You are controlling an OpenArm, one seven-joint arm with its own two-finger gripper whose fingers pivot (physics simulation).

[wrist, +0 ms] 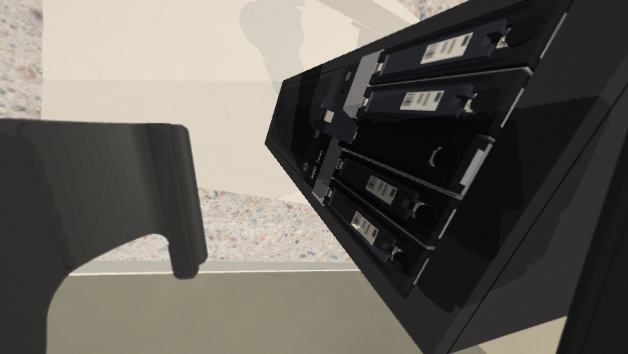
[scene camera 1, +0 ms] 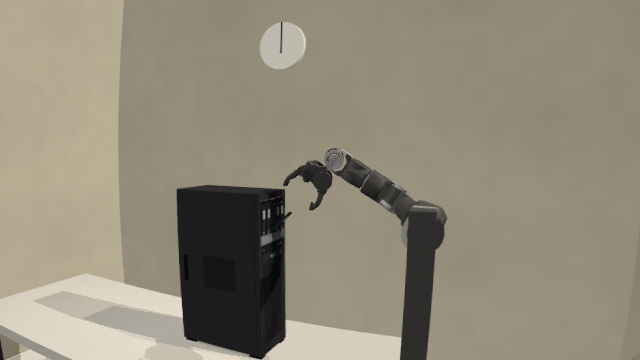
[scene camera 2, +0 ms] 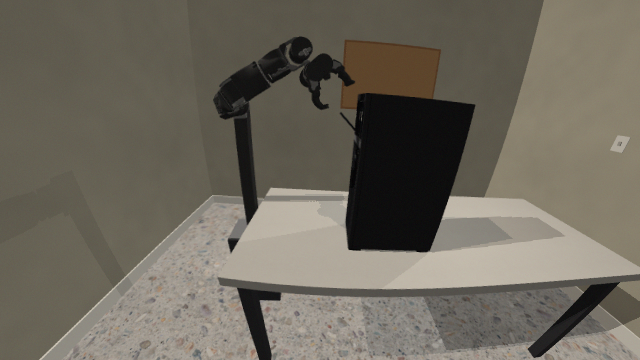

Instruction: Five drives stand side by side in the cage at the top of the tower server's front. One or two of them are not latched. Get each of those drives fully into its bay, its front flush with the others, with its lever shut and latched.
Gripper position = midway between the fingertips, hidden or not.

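Observation:
My gripper (scene camera 2: 338, 96), (wrist: 327, 216), (scene camera 1: 297, 196) is there for me in scene camera 2, the wrist view and scene camera 1. There's a black tower server (scene camera 2: 401, 178), (wrist: 510, 258) that I can see as well. I can also see a dark lever (wrist: 342, 127), plus an arm's dark post (scene camera 2: 243, 134).

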